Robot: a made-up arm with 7 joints. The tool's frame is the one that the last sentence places.
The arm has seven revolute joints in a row. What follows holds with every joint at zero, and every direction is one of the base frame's.
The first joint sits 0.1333 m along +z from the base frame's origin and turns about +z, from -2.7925 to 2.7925 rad.
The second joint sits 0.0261 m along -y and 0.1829 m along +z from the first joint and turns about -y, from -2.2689 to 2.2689 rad.
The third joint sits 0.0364 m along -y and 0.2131 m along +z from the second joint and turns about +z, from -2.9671 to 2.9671 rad.
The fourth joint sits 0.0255 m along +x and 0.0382 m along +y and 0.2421 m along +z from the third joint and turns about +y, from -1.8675 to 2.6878 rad.
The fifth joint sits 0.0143 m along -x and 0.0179 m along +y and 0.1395 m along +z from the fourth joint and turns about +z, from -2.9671 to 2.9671 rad.
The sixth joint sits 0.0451 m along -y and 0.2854 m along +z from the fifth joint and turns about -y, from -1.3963 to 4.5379 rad.
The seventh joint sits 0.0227 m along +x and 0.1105 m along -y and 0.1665 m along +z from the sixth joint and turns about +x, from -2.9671 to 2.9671 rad.
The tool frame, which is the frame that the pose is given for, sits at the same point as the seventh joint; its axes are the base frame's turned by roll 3.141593, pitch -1.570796 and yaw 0 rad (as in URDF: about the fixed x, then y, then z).
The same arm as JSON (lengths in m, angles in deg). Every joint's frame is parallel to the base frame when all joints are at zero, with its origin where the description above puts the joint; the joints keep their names.
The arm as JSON. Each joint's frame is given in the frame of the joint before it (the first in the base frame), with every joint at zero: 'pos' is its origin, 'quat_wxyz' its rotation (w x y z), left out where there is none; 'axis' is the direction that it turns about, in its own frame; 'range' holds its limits. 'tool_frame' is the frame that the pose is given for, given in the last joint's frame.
{
  "length_unit": "m",
  "angle_unit": "deg",
  "joints": [
    {
      "joint": "joint 1",
      "pos": [
        0.0,
        0.0,
        0.1333
      ],
      "axis": [
        0.0,
        0.0,
        1.0
      ],
      "range": [
        -160.0,
        160.0
      ]
    },
    {
      "joint": "joint 2",
      "pos": [
        0.0,
        -0.0261,
        0.1829
      ],
      "axis": [
        0.0,
        -1.0,
        0.0
      ],
      "range": [
        -130.0,
        130.0
      ]
    },
    {
      "joint": "joint 3",
      "pos": [
        0.0,
        -0.0364,
        0.2131
      ],
      "axis": [
        0.0,
        0.0,
        1.0
      ],
      "range": [
        -170.0,
        170.0
      ]
    },
    {
      "joint": "joint 4",
      "pos": [
        0.0255,
        0.0382,
        0.2421
      ],
      "axis": [
        0.0,
        1.0,
        0.0
      ],
      "range": [
        -107.0,
        154.0
      ]
    },
    {
      "joint": "joint 5",
      "pos": [
        -0.0143,
        0.0179,
        0.1395
      ],
      "axis": [
        0.0,
        0.0,
        1.0
      ],
      "range": [
        -170.0,
        170.0
      ]
    },
    {
      "joint": "joint 6",
      "pos": [
        0.0,
        -0.0451,
        0.2854
      ],
      "axis": [
        0.0,
        -1.0,
        0.0
      ],
      "range": [
        -80.0,
        260.0
      ]
    },
    {
      "joint": "joint 7",
      "pos": [
        0.0227,
        -0.1105,
        0.1665
      ],
      "axis": [
        1.0,
        0.0,
        0.0
      ],
      "range": [
        -170.0,
        170.0
      ]
    }
  ],
  "tool_frame": {
    "pos": [
      0.0,
      0.0,
      0.0
    ],
    "quat_wxyz": [
      0.0,
      0.707107,
      0.0,
      0.707107
    ]
  }
}

